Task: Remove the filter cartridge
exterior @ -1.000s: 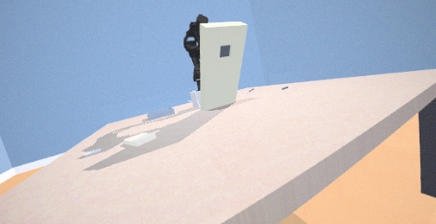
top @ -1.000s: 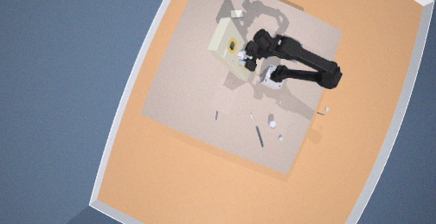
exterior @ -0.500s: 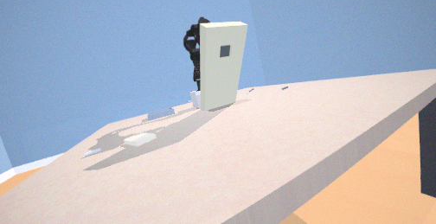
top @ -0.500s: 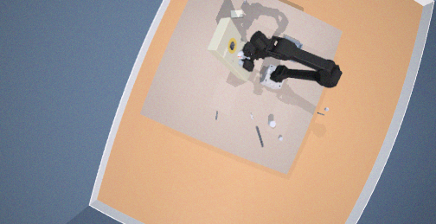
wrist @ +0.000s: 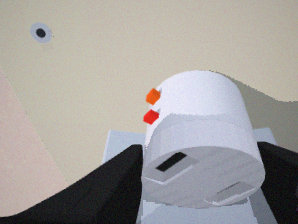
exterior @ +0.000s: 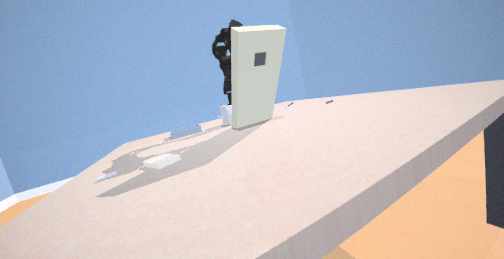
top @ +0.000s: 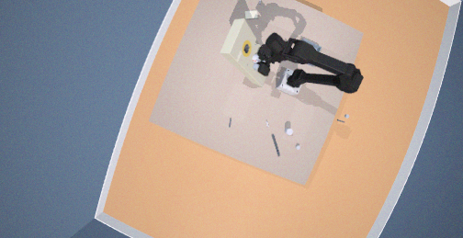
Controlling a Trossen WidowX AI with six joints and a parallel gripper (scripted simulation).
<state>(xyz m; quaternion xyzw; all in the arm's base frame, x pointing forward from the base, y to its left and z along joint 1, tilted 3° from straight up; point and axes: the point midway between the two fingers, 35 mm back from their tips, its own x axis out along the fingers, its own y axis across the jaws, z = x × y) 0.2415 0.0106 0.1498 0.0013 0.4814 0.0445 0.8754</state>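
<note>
Right now the grey tray is 31 cm behind my gripper tip, 30 cm to the right of it and 20 cm below it. Also, from my gripper tip: white block 37 cm to the right, 20 cm below, 19 cm ahead; then white round filter cartridge right at my gripper tip.
</note>
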